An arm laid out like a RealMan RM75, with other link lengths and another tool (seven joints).
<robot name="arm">
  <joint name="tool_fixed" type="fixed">
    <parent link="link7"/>
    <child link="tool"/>
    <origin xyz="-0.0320 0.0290 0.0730" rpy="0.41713 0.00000 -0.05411"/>
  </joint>
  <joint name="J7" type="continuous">
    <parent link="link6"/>
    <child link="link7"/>
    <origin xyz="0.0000 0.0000 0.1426"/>
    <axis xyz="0 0 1"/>
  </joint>
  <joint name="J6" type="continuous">
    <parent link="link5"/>
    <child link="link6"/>
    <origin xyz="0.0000 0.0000 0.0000"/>
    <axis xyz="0 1 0"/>
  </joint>
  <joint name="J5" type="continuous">
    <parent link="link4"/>
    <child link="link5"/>
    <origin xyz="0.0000 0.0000 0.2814"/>
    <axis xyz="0 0 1"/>
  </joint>
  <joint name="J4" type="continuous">
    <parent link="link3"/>
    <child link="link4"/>
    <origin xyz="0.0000 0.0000 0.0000"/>
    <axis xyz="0 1 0"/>
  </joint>
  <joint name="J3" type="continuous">
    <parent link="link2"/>
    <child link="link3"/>
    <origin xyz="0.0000 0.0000 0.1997"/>
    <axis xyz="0 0 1"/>
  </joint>
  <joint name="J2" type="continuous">
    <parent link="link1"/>
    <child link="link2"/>
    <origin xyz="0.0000 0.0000 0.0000"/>
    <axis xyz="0 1 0"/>
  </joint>
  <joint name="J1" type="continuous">
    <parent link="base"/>
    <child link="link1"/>
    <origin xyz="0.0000 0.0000 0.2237"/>
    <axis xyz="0 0 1"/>
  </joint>
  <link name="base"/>
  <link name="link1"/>
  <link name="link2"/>
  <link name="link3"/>
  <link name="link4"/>
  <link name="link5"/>
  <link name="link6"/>
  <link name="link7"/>
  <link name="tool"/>
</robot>
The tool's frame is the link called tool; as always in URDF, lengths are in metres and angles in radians. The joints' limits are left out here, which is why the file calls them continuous.
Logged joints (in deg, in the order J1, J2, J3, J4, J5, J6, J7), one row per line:
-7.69 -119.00 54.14 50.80 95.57 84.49 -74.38
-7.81 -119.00 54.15 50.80 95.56 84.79 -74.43
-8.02 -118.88 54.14 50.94 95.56 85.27 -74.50
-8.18 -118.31 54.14 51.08 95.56 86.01 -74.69
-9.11 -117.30 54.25 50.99 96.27 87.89 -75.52
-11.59 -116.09 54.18 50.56 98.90 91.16 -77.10
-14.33 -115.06 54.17 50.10 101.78 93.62 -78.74
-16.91 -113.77 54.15 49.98 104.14 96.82 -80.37
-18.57 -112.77 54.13 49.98 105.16 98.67 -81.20
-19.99 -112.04 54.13 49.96 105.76 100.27 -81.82
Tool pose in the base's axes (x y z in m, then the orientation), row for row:
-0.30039 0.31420 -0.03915 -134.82 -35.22 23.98
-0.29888 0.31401 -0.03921 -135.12 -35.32 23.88
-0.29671 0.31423 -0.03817 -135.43 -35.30 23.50
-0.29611 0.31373 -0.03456 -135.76 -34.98 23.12
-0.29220 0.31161 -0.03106 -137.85 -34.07 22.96
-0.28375 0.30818 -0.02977 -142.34 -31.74 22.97
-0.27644 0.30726 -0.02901 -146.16 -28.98 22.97
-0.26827 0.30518 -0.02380 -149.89 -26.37 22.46
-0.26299 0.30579 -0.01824 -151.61 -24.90 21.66
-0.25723 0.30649 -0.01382 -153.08 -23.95 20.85
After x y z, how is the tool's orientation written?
As angles about the fixed x, y, z axes (roll, pitch, yaw), in degrees.
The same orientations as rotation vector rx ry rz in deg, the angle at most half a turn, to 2 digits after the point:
-120.37 -42.65 -28.37
-120.64 -42.56 -28.67
-121.12 -42.13 -29.00
-121.75 -41.59 -29.00
-124.19 -40.87 -29.03
-129.44 -39.63 -28.39
-134.26 -38.45 -26.83
-139.13 -36.85 -25.48
-141.71 -35.40 -24.69
-143.82 -34.08 -24.40

